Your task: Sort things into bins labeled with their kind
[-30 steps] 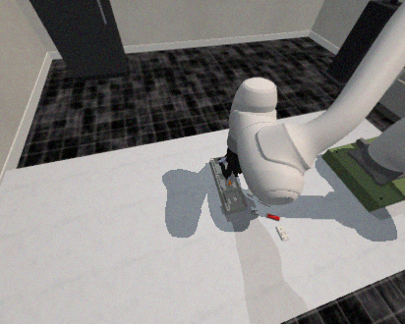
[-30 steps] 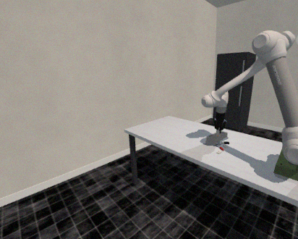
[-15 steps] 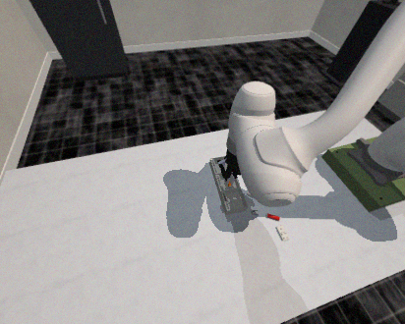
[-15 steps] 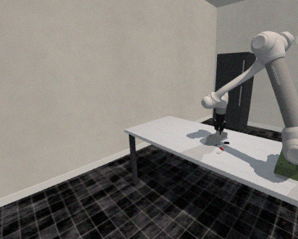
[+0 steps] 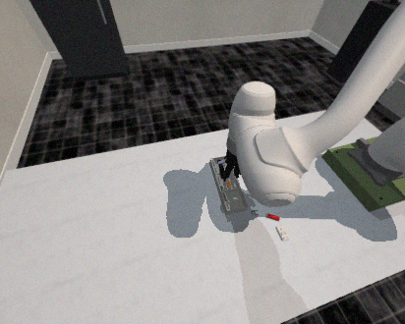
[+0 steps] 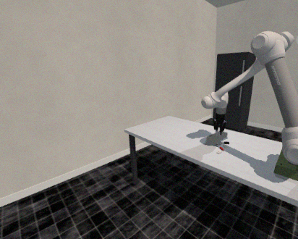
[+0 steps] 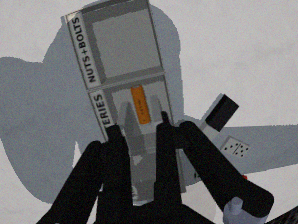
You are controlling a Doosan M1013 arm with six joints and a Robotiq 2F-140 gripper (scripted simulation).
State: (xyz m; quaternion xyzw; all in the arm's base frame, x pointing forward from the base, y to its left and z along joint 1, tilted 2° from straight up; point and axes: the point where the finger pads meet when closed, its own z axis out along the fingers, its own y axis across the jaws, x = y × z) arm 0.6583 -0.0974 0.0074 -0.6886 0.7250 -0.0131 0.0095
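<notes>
Right now the grey bin tray is 1 cm ahead of my hand and 3 cm below it. From my hand the other things lie so: grey piece: 6 cm behind, 14 cm to the left, 4 cm below; then orange battery: 4 cm below; then small black piece: 9 cm behind, 5 cm to the left, 4 cm below.
</notes>
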